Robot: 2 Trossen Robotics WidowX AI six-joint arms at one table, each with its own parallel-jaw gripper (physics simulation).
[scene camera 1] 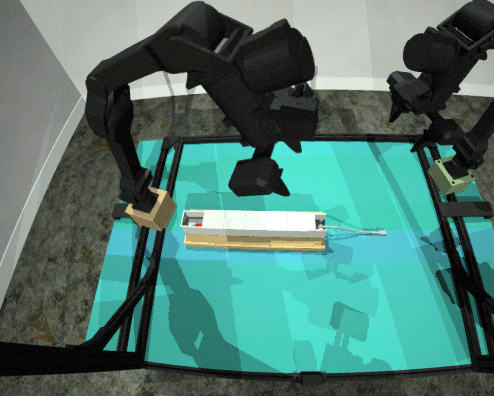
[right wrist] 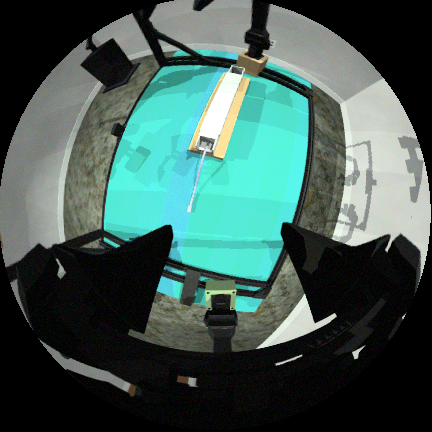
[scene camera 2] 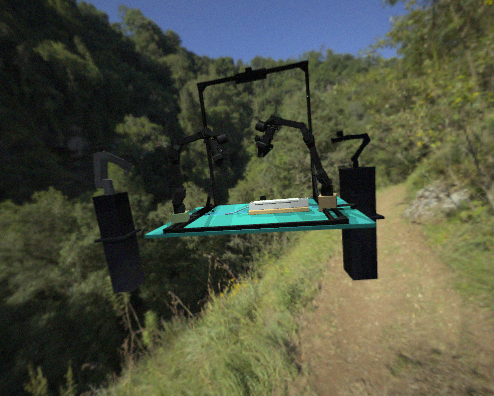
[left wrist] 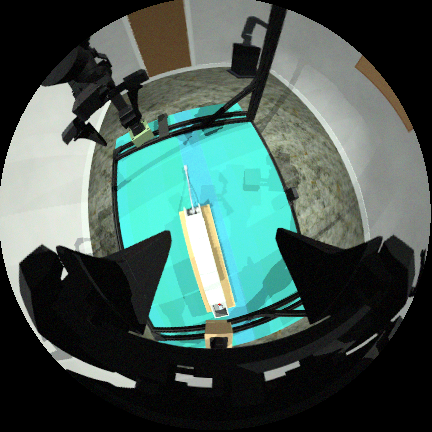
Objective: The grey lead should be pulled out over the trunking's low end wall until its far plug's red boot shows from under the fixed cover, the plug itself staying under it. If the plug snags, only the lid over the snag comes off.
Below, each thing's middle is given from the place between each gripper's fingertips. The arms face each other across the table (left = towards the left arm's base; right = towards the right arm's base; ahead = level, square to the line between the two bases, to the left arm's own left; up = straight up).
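Labels:
Trunking (scene camera 1: 195, 236): my right hand 30 mm past it, 340 mm to the right of it, 280 mm above it.
Left hand: 80 mm to the right of the trunking, 70 mm short of it, 340 mm above it. By its middle, the trunking is nearer to my left hand than to my right hand.

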